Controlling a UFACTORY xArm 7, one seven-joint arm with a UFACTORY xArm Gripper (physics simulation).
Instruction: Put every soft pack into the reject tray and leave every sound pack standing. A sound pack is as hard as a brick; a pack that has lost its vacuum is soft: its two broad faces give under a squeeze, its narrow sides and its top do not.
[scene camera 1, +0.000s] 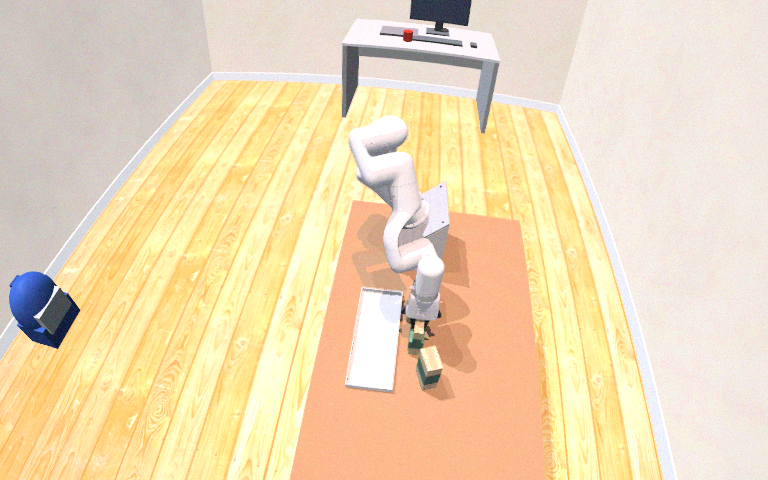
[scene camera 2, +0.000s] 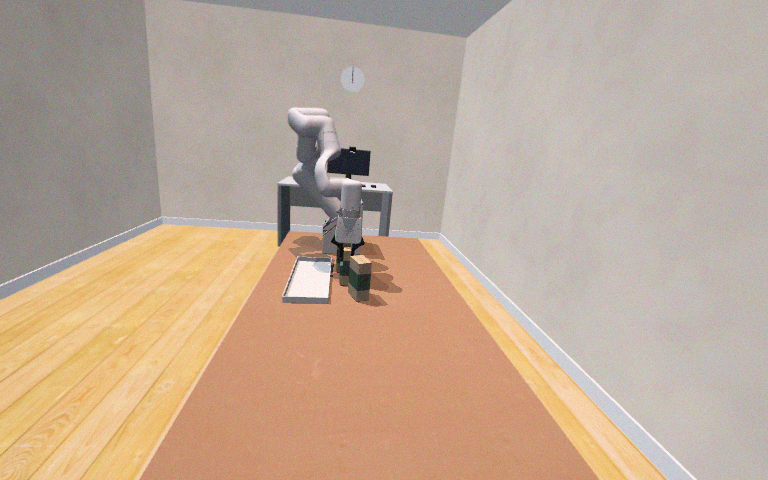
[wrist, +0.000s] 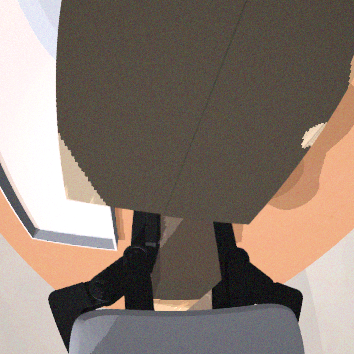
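Seen in the pictures: arm's base, origin of its link: (scene camera 1: 417, 215).
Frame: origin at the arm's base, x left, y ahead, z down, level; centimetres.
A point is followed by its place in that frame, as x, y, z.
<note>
My gripper (scene camera 1: 420, 326) @[8.8, 43.5, 8.3] (scene camera 2: 347, 253) @[8.8, 43.5, 8.3] (wrist: 179, 199) @[8.8, 43.5, 8.3] points down with its fingers shut on the middle pack (scene camera 1: 416, 339) @[9.1, 49.9, 6.9] (scene camera 2: 344, 272) @[8.8, 50.1, 11.3] (wrist: 187, 267) @[8.6, 42.1, 3.2], tan with a green band. Whether this pack's base touches the mat is unclear. The front pack (scene camera 1: 428, 375) @[15.0, 62.7, 5.7] (scene camera 2: 359, 277) @[15.0, 62.6, 7.6], also tan and green, stands upright on the mat nearer scene camera 1. Another pack (wrist: 175, 100), dark in shadow, fills much of the wrist view on the robot side of the held one; in scene camera 1 the gripper mostly hides it. The white reject tray (scene camera 1: 369, 388) @[-2.0, 66.6, 15.5] (scene camera 2: 305, 300) @[-2.2, 66.6, 15.8] (wrist: 75, 240) @[-1.6, 66.3, 15.2] lies left of the packs.
The orange mat (scene camera 1: 487, 418) @[37.1, 68.8, 16.7] (scene camera 2: 362, 384) @[19.0, 104.1, 16.7] lies under the packs, the tray and the arm's base. The tray's long side runs close beside the held pack. Behind the arm stands a desk (scene camera 1: 421, 49) (scene camera 2: 284, 215) with a monitor. A blue object (scene camera 1: 33, 297) is far left on the floor.
</note>
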